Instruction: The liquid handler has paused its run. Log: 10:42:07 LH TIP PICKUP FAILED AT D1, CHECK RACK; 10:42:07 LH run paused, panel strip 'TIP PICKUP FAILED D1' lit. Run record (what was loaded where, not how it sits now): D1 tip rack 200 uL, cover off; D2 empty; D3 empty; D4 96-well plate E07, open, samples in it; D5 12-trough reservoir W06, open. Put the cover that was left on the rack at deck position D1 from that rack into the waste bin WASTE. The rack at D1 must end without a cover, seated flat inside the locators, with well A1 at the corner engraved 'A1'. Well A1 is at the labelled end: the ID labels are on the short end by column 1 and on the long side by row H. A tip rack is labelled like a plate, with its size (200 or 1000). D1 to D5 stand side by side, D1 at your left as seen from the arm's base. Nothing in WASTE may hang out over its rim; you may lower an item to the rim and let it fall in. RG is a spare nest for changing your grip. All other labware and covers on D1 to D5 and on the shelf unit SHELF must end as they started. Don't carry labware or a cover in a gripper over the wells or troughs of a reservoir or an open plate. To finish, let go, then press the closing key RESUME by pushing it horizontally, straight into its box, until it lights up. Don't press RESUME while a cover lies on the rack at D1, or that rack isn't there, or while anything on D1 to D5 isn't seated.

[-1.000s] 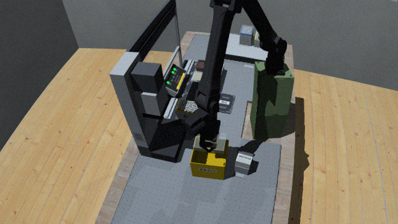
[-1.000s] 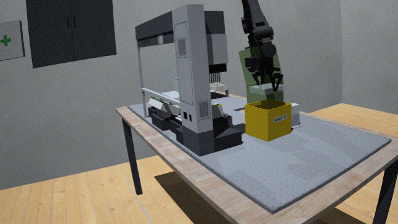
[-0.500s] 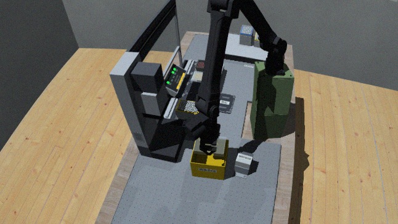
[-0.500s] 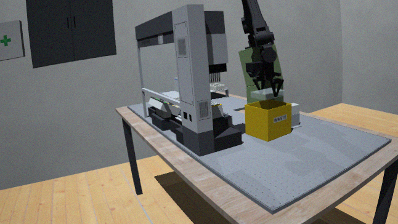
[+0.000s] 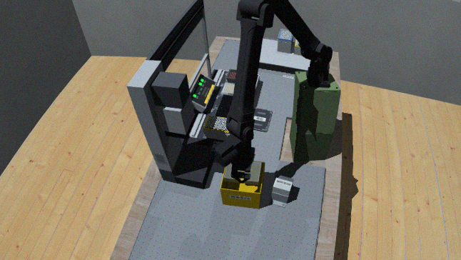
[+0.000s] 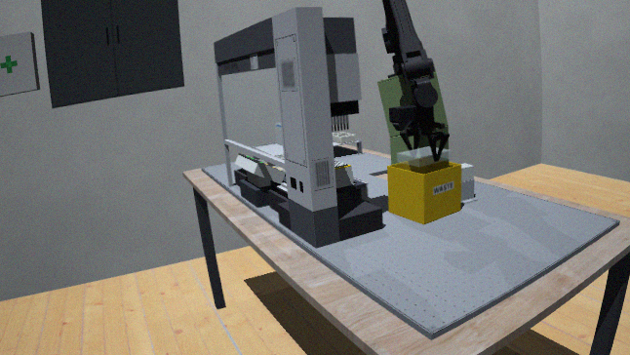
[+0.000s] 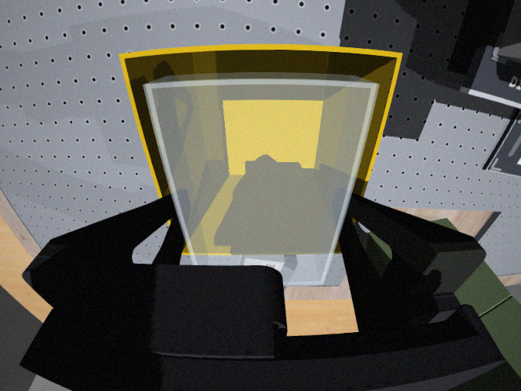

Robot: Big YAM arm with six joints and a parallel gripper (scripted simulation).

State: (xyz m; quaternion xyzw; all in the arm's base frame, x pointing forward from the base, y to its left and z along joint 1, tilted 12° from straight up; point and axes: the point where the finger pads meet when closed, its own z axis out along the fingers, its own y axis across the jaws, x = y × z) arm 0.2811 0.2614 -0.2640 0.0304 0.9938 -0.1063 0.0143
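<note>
The yellow waste bin is 120 mm below my hand. The rest, counted from my hand: clear cover: 10 mm above; then yellow tip rack: 270 mm to the right, 140 mm ahead, 60 mm below; then grey resume box: 160 mm behind, 90 mm below, 10 mm to the right.
</note>
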